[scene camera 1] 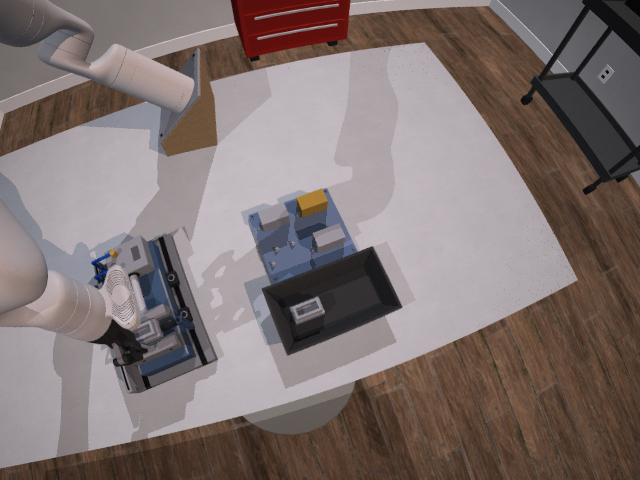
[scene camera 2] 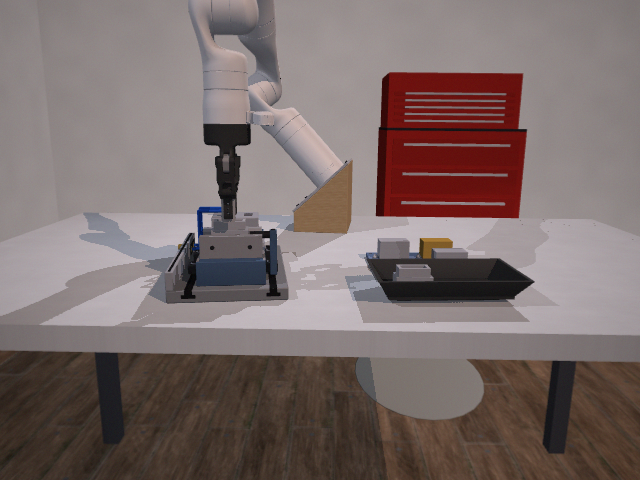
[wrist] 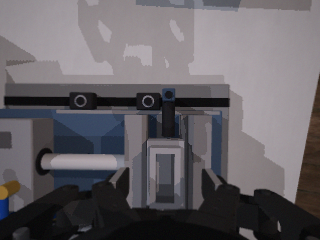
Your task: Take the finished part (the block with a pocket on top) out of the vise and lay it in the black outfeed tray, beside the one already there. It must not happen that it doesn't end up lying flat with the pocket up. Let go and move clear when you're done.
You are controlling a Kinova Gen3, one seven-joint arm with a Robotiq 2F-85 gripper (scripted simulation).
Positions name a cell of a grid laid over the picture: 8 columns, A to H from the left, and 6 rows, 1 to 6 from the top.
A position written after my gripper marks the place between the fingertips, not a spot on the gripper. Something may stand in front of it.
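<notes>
My gripper: scene camera 1 (scene camera 1: B5), scene camera 2 (scene camera 2: C3), wrist view (wrist: E5).
</notes>
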